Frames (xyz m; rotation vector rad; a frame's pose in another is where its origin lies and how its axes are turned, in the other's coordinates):
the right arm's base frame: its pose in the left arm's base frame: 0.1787 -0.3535 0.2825 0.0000 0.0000 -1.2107
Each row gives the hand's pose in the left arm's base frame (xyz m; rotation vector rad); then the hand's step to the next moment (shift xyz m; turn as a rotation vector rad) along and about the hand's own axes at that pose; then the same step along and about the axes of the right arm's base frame.
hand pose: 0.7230 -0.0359 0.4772 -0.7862 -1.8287 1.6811
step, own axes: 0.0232 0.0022 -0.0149 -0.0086 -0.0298 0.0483
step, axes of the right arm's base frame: -0.0272 0.0048 -0.0010 0.0277 -0.0433 0.0256
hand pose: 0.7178 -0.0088 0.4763 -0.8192 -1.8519 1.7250
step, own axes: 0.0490 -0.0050 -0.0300 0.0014 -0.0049 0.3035
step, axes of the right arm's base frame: -0.0571 0.0063 0.0051 0.1253 -0.2755 -0.0235
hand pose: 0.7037 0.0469 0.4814 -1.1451 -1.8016 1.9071
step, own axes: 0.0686 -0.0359 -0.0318 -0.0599 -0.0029 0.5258
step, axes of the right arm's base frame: -0.0827 -0.0046 0.0124 0.2723 -0.4531 -0.0241
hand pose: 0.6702 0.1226 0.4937 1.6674 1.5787 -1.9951
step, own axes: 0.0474 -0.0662 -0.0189 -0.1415 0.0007 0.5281
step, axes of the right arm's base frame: -0.0805 -0.0210 0.0075 0.3254 -0.4378 0.0361
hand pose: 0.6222 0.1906 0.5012 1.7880 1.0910 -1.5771
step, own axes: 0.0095 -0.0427 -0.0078 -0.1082 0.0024 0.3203
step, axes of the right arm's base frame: -0.0406 -0.0178 -0.0022 0.2038 -0.2662 0.0434
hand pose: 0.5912 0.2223 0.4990 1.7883 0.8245 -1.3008
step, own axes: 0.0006 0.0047 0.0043 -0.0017 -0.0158 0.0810
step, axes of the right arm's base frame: 0.0064 -0.0002 -0.0004 0.0399 -0.0702 -0.0170
